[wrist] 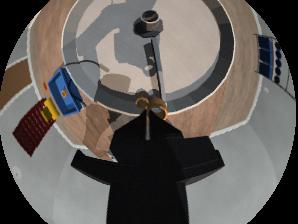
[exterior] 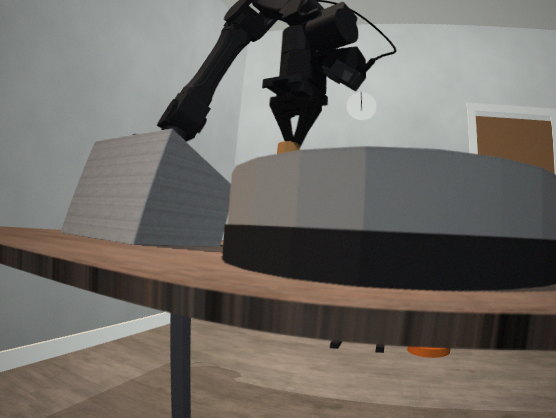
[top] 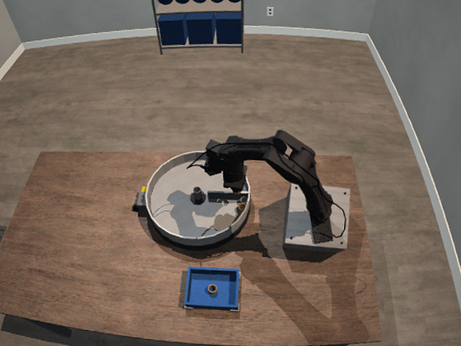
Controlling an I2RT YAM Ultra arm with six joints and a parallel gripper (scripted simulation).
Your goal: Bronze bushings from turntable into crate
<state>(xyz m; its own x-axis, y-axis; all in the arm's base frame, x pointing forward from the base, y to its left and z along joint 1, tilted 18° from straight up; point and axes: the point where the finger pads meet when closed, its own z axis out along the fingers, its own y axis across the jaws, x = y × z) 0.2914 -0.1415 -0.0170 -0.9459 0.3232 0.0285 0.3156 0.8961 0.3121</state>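
Now: hand 33 cm to the right of the blue crate, 14 cm above it and 11 cm short of it. From my hand the other things lie so: grey turntable (15 cm ahead, 11 cm below, 5 cm to the right).
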